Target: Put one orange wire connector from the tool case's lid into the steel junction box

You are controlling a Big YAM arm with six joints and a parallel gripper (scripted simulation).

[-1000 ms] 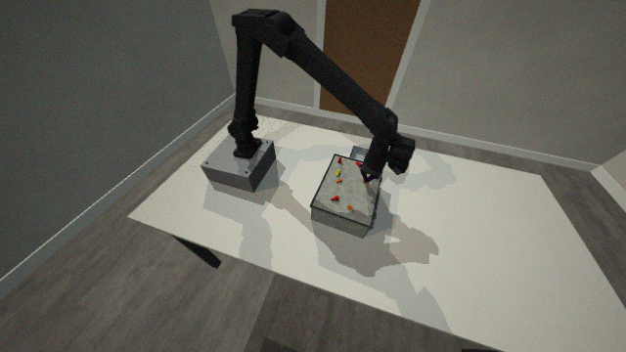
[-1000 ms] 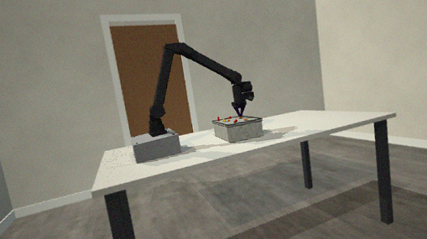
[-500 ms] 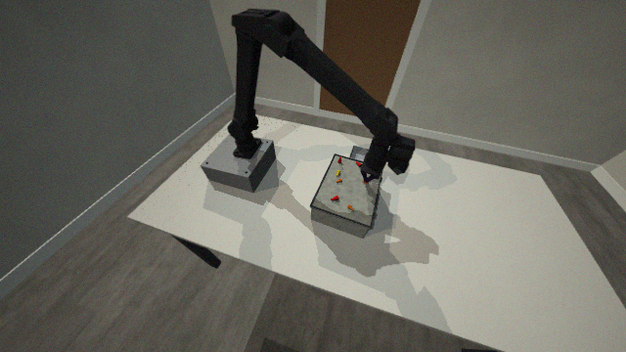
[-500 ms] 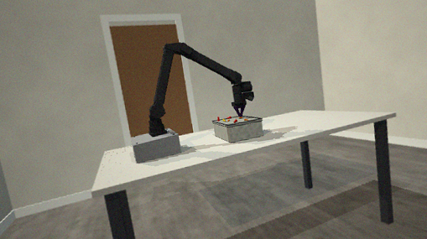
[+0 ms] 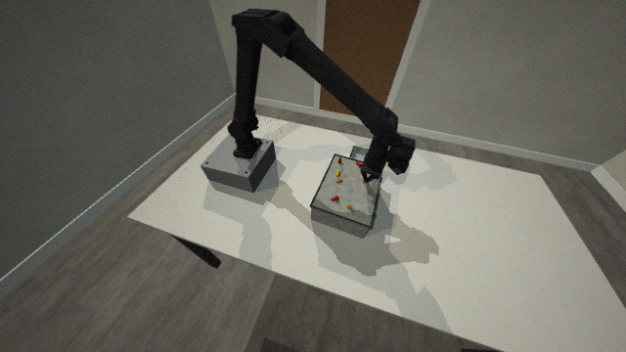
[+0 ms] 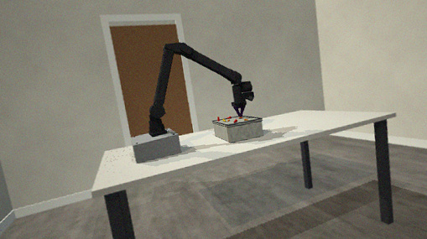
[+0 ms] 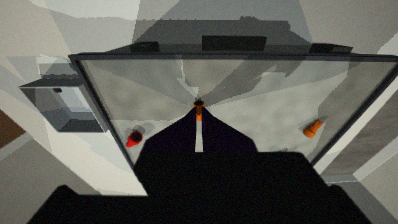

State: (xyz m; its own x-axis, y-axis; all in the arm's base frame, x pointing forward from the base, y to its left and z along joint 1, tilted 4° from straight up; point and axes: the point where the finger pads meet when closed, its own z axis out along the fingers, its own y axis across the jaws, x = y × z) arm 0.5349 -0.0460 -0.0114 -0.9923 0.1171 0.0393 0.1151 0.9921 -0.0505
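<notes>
My gripper is now 60 mm past the tool case, 50 mm above it and 30 mm to the left of it. From my hand the other things lie so: yellow wire connector 110 mm behind, 10 mm to the left, 10 mm below.
</notes>
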